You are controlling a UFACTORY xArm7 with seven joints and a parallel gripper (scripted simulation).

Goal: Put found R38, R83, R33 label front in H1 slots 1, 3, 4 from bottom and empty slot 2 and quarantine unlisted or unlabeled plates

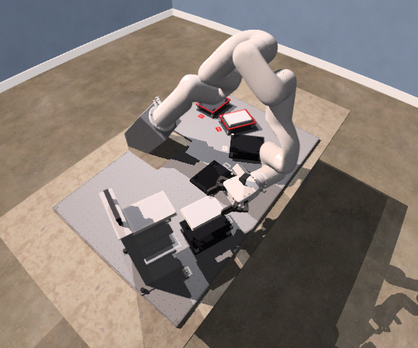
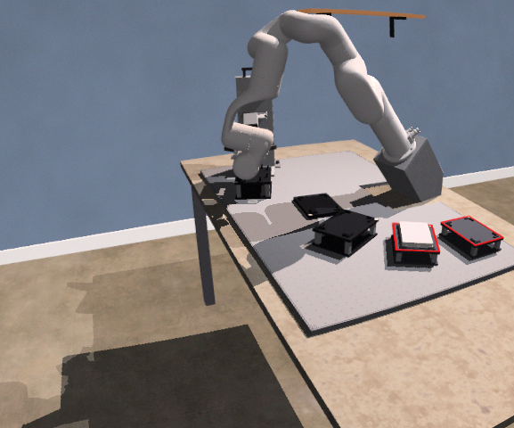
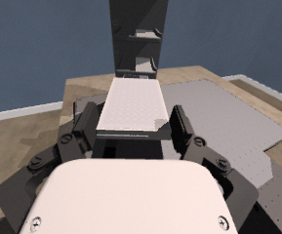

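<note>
My gripper is now 10 mm short of the RG deck label, 70 mm to the right of it and 190 mm above it. Round my hand: plate hotel H1 (30 mm behind, 300 mm to the right); then pale plate (20 mm behind, 230 mm to the right, 90 mm below); then H1 deck label (80 mm ahead, 180 mm to the right, 190 mm below).
</note>
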